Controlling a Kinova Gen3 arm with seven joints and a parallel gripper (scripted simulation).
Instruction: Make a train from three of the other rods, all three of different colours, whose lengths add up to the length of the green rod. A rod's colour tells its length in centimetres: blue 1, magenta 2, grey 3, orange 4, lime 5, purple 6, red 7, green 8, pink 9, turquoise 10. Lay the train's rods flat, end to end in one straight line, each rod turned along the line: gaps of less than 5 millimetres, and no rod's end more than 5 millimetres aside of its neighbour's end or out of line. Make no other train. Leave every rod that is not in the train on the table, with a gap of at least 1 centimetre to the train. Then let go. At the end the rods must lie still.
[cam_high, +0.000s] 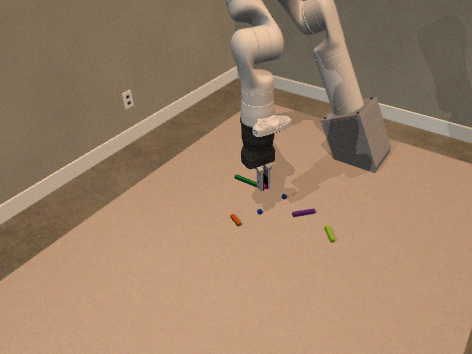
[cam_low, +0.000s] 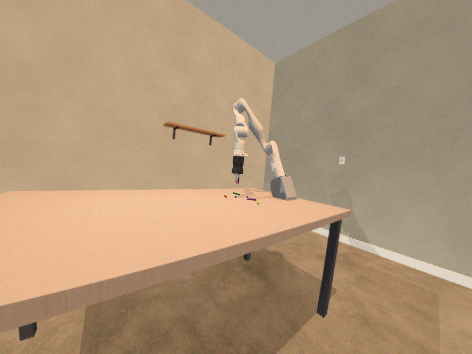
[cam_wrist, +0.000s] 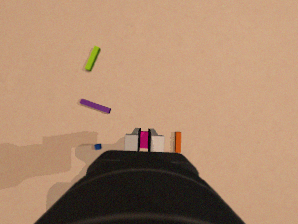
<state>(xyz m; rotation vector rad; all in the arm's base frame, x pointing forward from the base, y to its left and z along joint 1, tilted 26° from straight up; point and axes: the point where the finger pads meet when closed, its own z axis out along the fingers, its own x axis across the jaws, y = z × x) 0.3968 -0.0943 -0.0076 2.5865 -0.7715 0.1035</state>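
My hand is 4 cm short of the orange rod, 6 cm to the left of it and 11 cm above it. Round my hand: green rod 11 cm behind, 11 cm to the right, 11 cm below; magenta rod 1 cm below; purple rod 6 cm behind, 9 cm to the left, 11 cm below.
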